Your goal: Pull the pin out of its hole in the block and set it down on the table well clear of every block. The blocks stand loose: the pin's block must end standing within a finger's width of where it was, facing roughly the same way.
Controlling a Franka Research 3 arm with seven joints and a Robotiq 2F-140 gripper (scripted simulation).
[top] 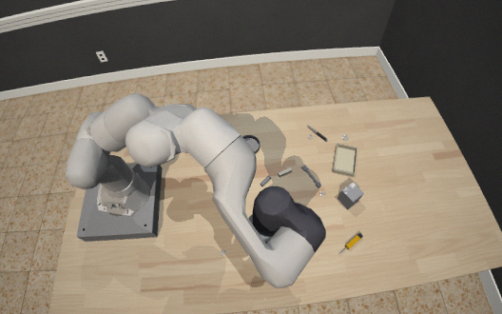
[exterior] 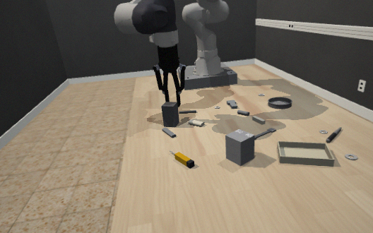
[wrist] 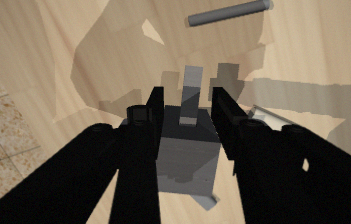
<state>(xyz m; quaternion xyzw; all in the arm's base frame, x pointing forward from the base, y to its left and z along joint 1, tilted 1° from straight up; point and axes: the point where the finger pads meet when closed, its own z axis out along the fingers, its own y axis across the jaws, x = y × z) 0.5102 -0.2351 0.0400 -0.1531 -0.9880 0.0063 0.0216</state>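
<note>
Now: the dark grey block 50 mm below my hand, 40 mm ahead of it and 10 mm to the right of it. Round my hand: lighter grey block: 340 mm ahead, 190 mm to the left, 50 mm below; then pale cylinder: 90 mm below, 80 mm to the left, 70 mm ahead; then round dish: 470 mm to the left, 90 mm below, 40 mm behind.
</note>
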